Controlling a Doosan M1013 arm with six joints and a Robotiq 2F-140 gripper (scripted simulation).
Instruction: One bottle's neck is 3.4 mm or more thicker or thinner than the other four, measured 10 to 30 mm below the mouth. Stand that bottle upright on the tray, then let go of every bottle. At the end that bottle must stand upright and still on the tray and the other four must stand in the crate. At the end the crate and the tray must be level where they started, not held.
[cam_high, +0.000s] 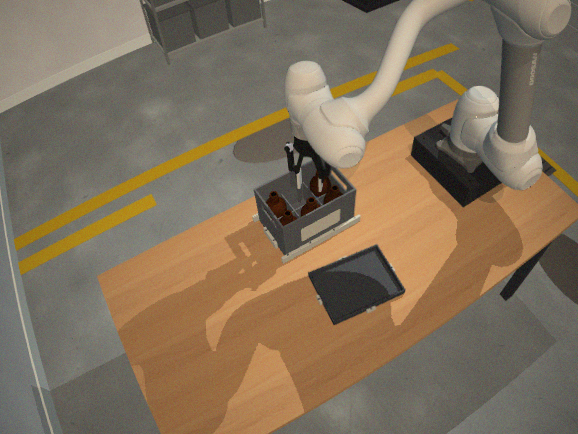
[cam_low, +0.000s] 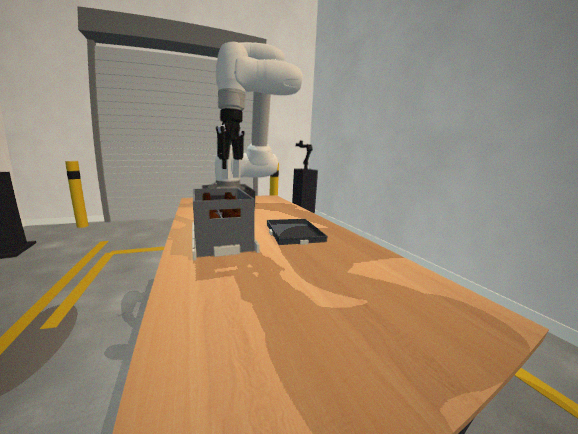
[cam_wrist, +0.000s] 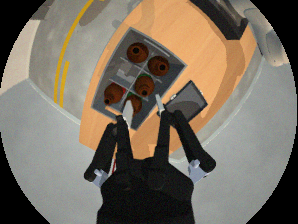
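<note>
Now: hand 170 mm above the glass bottle. The rest, counted from my hand: dark tray (260 mm to the left, 250 mm below, 20 mm ahead); grey crate (170 mm below, 40 mm to the right, 10 mm behind).
</note>
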